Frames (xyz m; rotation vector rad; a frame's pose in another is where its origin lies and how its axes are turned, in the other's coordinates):
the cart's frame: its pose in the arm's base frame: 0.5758 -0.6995 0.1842 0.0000 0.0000 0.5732
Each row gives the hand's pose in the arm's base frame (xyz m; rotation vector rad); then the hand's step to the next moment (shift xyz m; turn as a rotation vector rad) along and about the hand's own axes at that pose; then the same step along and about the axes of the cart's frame.
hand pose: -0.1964 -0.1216 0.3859 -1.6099 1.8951 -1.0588
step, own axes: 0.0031 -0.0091 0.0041 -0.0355 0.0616 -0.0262
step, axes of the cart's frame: 0.0044 -0.0080 0.0050 -0.0187 0.0634 -0.0370
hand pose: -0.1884 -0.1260 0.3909 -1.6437 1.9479 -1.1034
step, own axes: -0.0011 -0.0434 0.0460 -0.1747 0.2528 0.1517
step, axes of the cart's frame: 0.0436 -0.0457 0.0034 0.0519 0.1088 -0.3208
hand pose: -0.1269 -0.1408 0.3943 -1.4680 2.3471 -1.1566
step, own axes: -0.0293 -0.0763 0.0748 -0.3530 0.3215 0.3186
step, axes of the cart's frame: 0.0705 -0.0850 -0.0087 0.1954 0.1025 -0.5299
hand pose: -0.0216 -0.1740 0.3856 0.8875 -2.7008 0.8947
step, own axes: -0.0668 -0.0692 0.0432 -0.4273 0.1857 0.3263
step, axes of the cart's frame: 0.0603 -0.0835 -0.0224 0.2826 -0.0202 -0.4932
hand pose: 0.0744 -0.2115 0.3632 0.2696 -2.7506 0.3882
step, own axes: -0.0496 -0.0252 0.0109 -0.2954 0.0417 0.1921
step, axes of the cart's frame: 0.0294 -0.0431 -0.0221 0.1821 -0.0910 -0.2906
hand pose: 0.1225 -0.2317 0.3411 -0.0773 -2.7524 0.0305
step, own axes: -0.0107 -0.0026 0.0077 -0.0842 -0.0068 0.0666
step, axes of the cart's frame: 0.0040 -0.0065 -0.0111 0.0372 -0.0388 -0.0932
